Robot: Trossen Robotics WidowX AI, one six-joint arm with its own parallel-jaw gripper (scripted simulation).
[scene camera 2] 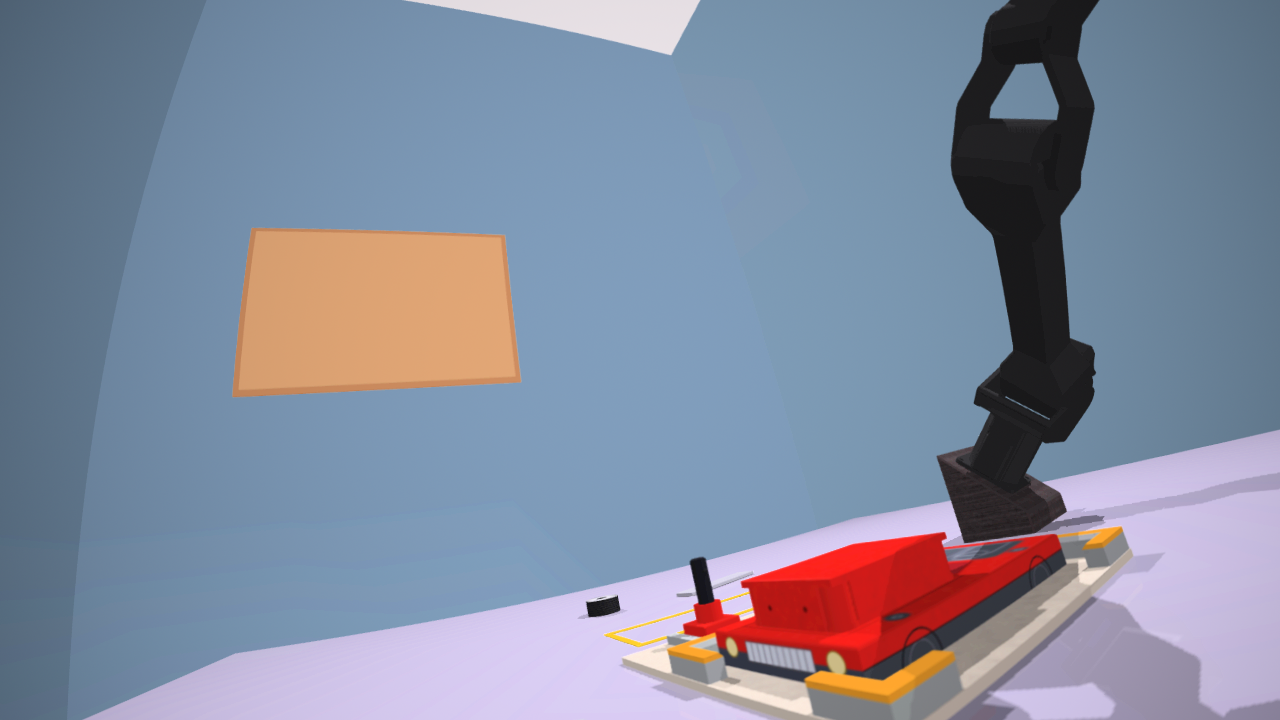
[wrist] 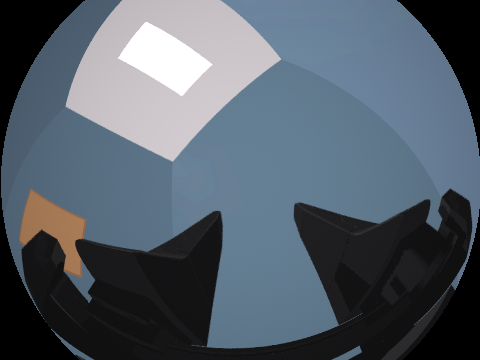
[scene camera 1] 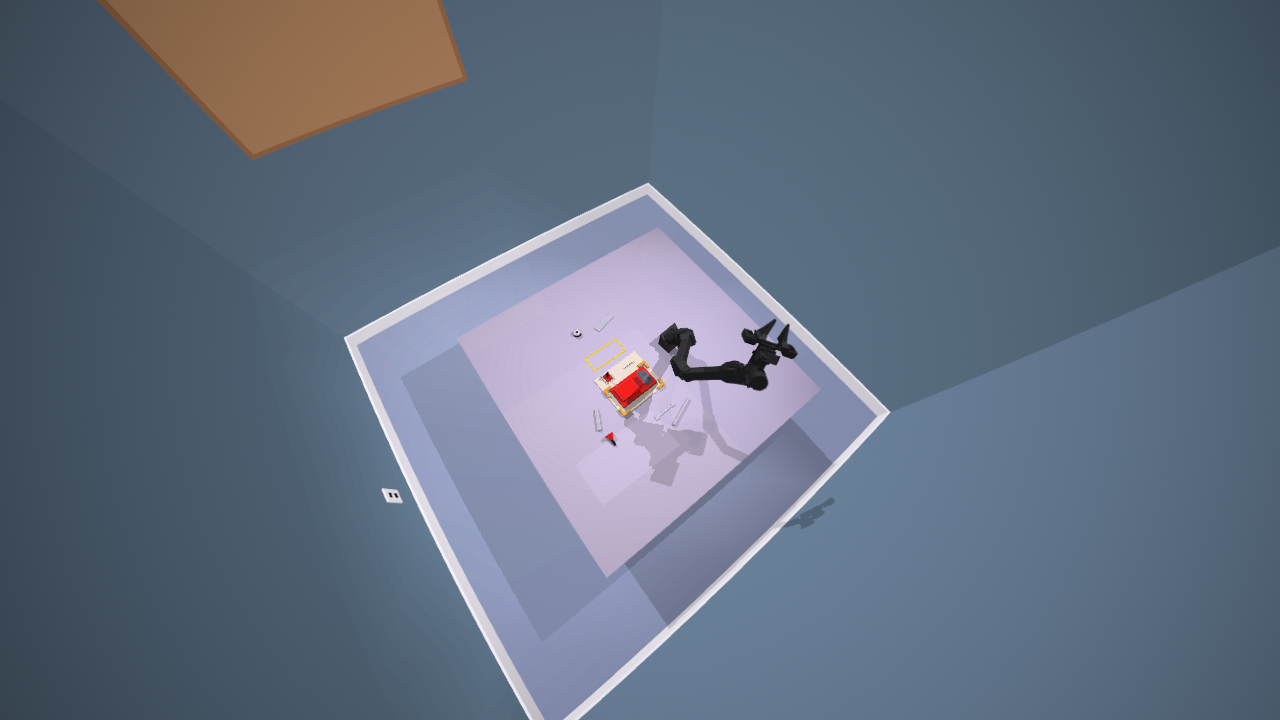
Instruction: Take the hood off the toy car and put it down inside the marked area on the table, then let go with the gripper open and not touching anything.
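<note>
Scene camera 1: my gripper (scene camera 1: 782, 321). Scene camera 2: red hood (scene camera 2: 838, 591). Wrist view: my gripper (wrist: 258, 214). Red hood out of frame in the wrist view.
</note>
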